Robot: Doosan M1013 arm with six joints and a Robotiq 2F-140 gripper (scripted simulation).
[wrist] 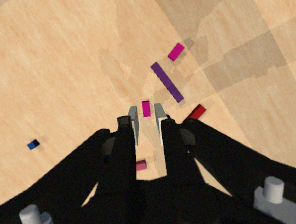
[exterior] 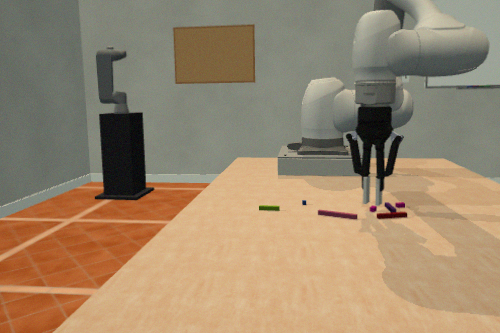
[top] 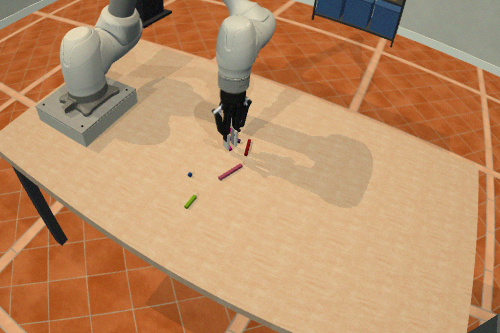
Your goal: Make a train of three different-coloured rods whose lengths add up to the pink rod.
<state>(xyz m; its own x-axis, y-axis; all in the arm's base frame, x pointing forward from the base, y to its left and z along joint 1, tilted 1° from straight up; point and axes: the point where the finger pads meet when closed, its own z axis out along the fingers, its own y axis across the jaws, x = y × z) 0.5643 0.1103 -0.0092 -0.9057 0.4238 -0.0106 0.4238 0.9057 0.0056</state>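
The purple rod is 50 mm below my hand, 40 mm to the left of it and 20 mm behind it. Also, from my hand: pink rod (90 mm to the right, 50 mm below, 50 mm ahead); red rod (50 mm below, 50 mm ahead, 40 mm to the left); blue rod (160 mm to the right, 50 mm below, 40 mm behind).
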